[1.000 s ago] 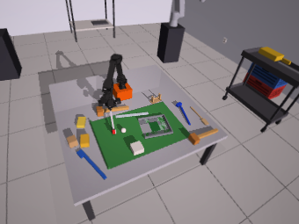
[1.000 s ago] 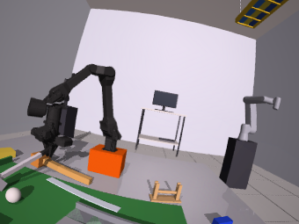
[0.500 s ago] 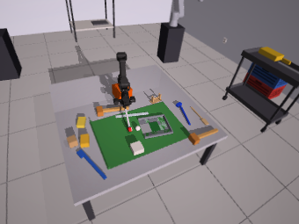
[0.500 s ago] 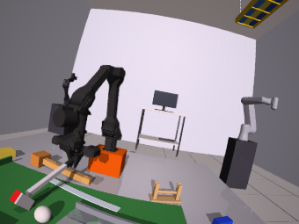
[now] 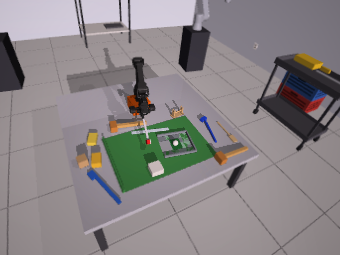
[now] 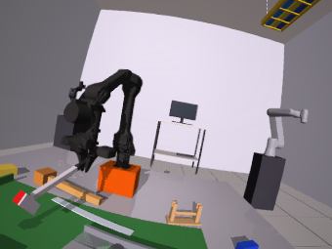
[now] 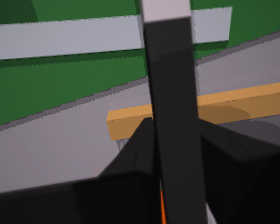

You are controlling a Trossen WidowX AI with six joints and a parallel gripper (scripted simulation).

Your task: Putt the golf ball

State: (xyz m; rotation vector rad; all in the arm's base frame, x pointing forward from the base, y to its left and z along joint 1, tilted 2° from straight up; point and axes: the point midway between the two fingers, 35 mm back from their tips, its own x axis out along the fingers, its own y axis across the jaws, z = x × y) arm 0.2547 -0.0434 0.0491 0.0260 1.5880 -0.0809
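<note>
My gripper tip is now 12 cm short of the red-headed putter and 1 cm to the left of it. From my gripper tip the other things lie so: white golf ball: 24 cm ahead, 19 cm to the left, 10 cm below; then green mat: 23 cm ahead, 12 cm below, 7 cm to the left; then wooden stand: 35 cm to the left, 9 cm below, 9 cm behind.
</note>
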